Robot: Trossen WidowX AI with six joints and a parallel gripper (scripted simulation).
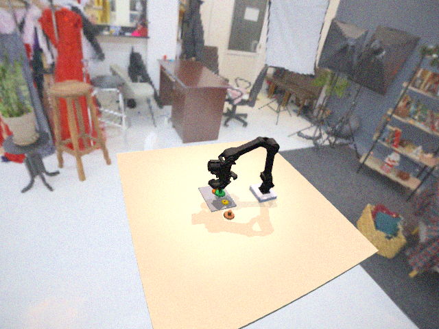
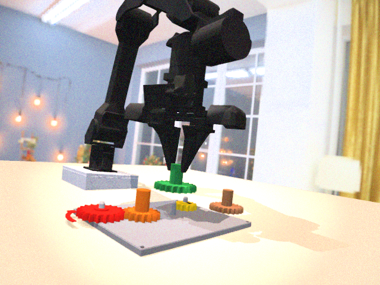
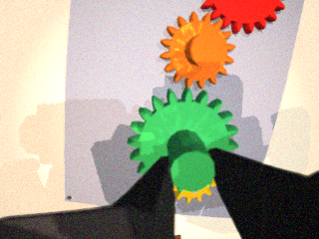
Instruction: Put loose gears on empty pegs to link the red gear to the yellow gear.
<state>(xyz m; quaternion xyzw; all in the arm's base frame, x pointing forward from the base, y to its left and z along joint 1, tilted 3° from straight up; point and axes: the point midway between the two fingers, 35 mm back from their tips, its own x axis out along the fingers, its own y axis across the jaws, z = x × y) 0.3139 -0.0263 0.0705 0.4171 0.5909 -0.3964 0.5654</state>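
My gripper tip is now 20 mm past the yellow gear, 50 mm to the right of it and 60 mm above it. Round my gripper tip: orange gear 60 mm to the right, 50 mm below; then green gear 10 mm below; then red gear 30 mm behind, 110 mm to the right, 60 mm below.
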